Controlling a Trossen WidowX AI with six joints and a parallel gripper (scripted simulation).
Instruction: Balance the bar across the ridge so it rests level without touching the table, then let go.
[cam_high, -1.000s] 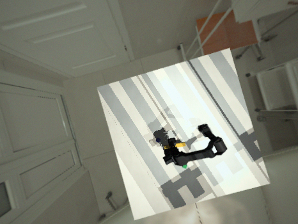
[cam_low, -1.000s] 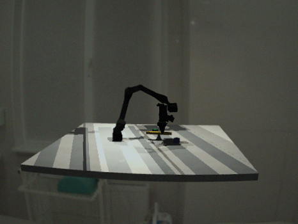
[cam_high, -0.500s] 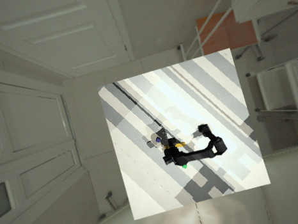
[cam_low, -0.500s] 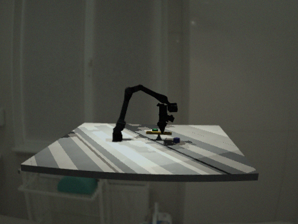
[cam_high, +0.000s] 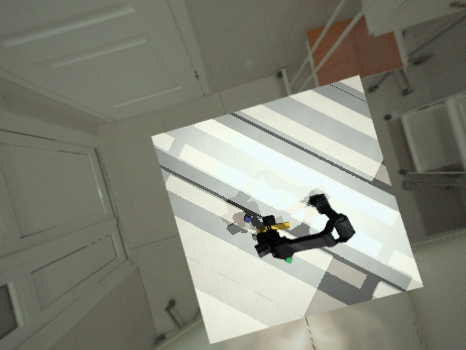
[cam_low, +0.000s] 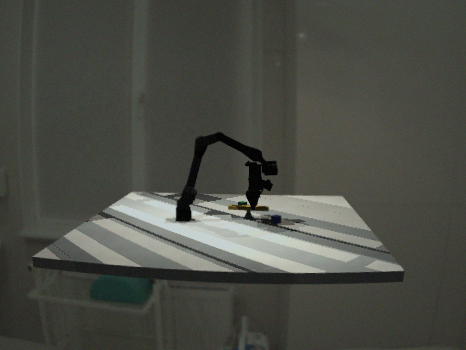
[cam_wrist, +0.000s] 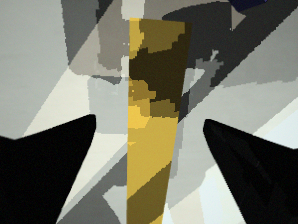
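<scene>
My gripper tip is now 30 mm past the yellow bar. The rest, counted from my gripper tip: small green block: 70 mm behind, 210 mm to the left, 30 mm below; small blue block: 100 mm ahead, 80 mm to the right, 30 mm below.
</scene>
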